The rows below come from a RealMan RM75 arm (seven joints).
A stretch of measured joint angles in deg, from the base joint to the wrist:
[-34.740 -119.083 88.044 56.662 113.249 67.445 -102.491]
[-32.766 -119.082 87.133 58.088 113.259 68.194 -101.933]
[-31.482 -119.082 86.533 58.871 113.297 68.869 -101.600]
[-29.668 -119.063 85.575 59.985 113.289 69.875 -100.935]
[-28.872 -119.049 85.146 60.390 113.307 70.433 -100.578]
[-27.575 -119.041 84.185 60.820 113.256 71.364 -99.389]
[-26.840 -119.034 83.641 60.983 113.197 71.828 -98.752]
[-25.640 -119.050 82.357 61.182 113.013 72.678 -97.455]
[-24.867 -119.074 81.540 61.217 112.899 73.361 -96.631]
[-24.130 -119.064 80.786 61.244 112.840 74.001 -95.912]
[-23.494 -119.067 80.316 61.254 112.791 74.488 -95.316]
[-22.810 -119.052 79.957 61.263 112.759 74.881 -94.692]
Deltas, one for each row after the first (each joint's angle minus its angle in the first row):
[1.974 0.001 -0.911 1.426 0.010 0.749 0.558]
[3.258 0.001 -1.511 2.209 0.048 1.424 0.891]
[5.072 0.020 -2.469 3.323 0.040 2.430 1.556]
[5.868 0.034 -2.898 3.728 0.058 2.988 1.913]
[7.165 0.042 -3.859 4.158 0.007 3.919 3.102]
[7.900 0.049 -4.403 4.321 -0.052 4.383 3.739]
[9.100 0.033 -5.687 4.520 -0.236 5.233 5.036]
[9.873 0.009 -6.504 4.555 -0.350 5.916 5.860]
[10.610 0.019 -7.258 4.582 -0.409 6.556 6.579]
[11.246 0.016 -7.728 4.592 -0.458 7.043 7.175]
[11.930 0.031 -8.087 4.601 -0.490 7.436 7.799]

